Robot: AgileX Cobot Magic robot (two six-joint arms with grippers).
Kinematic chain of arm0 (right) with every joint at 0, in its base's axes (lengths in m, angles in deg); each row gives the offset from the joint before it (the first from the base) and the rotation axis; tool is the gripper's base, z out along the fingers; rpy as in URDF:
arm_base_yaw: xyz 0 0 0.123 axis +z
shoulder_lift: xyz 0 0 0 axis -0.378 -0.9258 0
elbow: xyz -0.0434 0.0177 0.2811 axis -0.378 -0.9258 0
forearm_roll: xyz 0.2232 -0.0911 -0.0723 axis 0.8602 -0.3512 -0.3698
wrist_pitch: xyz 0 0 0 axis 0.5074 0.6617 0.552
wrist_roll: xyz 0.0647 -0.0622 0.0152 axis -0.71 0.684 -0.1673
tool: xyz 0 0 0 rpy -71.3 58.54 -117.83
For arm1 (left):
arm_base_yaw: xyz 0 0 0.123 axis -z
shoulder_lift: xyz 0 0 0 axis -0.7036 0.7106 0
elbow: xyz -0.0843 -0.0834 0.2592 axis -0.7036 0.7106 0
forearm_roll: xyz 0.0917 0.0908 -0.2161 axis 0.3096 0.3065 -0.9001
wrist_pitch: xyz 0 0 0 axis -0.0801 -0.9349 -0.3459
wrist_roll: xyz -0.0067 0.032 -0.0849 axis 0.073 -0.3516 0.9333
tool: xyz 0 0 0 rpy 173.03 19.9 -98.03
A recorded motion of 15 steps. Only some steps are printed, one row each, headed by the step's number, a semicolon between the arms.
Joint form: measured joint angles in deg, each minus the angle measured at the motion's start. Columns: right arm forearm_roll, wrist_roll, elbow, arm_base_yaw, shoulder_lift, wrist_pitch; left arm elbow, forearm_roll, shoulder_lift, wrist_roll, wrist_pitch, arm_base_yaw.
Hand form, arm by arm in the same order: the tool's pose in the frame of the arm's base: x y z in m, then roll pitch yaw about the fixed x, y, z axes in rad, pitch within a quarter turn. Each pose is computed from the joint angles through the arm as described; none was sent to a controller.
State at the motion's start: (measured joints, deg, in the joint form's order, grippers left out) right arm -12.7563 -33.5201 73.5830 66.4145 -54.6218 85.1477; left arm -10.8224 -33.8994 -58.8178 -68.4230 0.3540 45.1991
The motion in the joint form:
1: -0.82 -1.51 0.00 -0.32 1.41 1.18; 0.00 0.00 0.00 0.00 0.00 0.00
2: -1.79 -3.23 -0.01 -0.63 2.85 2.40; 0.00 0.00 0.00 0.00 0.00 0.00
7: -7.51 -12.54 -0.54 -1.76 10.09 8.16; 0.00 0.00 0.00 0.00 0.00 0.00
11: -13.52 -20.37 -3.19 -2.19 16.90 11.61; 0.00 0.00 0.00 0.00 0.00 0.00
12: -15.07 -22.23 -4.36 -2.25 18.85 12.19; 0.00 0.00 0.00 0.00 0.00 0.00
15: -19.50 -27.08 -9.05 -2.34 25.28 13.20; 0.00 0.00 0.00 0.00 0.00 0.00
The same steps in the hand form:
1: 0.3471 0.3707 0.2809 3.0700 0.7865 -2.0544; 0.0515 0.0105 0.1775 3.0992 1.3033 -3.0698
2: 0.3454 0.3645 0.2919 3.0651 0.7841 -2.0763; 0.0515 0.0105 0.1775 3.0992 1.3033 -3.0698
7: 0.3326 0.3326 0.3424 3.0517 0.7661 -2.1943; 0.0515 0.0105 0.1775 3.0992 1.3033 -3.0698
11: 0.3159 0.3032 0.3769 3.0695 0.7516 -2.2912; 0.0515 0.0105 0.1775 3.0992 1.3033 -3.0698
12: 0.3106 0.2951 0.3845 3.0763 0.7502 -2.3149; 0.0515 0.0105 0.1775 3.0992 1.3033 -3.0698
15: 0.2922 0.2697 0.4045 3.1021 0.7536 -2.3757; 0.0515 0.0105 0.1775 3.0992 1.3033 -3.0698

